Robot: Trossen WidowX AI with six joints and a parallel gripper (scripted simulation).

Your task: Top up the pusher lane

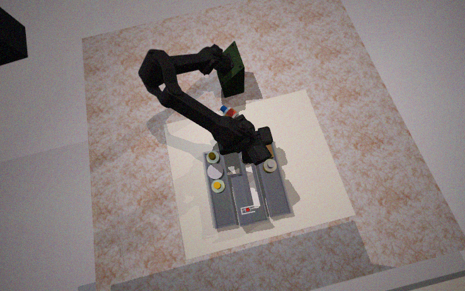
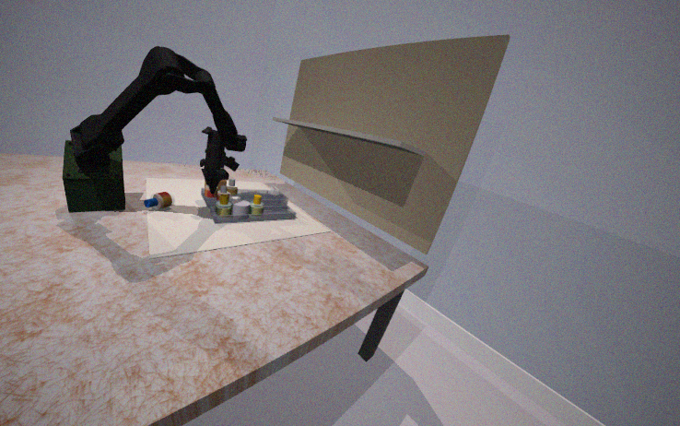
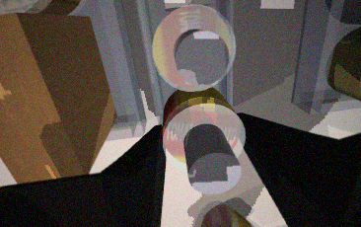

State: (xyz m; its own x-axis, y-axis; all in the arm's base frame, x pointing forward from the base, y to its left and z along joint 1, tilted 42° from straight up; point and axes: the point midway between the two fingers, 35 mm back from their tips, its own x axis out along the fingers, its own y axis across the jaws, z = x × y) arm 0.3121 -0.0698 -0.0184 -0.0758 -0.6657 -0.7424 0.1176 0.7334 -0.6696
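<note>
Now: the brown box 70 mm to the left of my gripper tip, 40 mm ahead of it and 10 mm below it. The rest, counted from my gripper tip: pale jar (100 mm ahead, 70 mm to the left); sprung lane (160 mm ahead, 50 mm to the right, 30 mm below); grey disc (140 mm to the right, 50 mm ahead, 20 mm below).
</note>
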